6 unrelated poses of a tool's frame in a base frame.
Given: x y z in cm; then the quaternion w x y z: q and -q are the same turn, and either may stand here.
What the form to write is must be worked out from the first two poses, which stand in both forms.
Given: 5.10, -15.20, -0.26, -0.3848, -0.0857, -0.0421, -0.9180
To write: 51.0, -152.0, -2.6, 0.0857, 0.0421, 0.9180, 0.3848
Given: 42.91, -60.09, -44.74, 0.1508, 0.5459, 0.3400, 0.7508
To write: 429.1, -600.9, -447.4, 0.5459, 0.3400, 0.7508, 0.1508
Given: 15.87, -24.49, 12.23, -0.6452, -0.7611, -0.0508, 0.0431
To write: 158.7, -244.9, 122.3, 0.7611, 0.0508, -0.0431, 0.6452
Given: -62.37, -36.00, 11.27, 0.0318, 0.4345, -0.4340, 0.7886
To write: -623.7, -360.0, 112.7, 0.4345, -0.4340, 0.7886, 0.0318
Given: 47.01, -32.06, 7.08, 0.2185, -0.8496, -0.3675, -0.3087
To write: 470.1, -320.6, 70.8, -0.8496, -0.3675, -0.3087, 0.2185
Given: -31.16, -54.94, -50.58, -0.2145, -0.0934, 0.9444, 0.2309
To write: -311.6, -549.4, -505.8, 0.0934, -0.9444, -0.2309, 0.2145
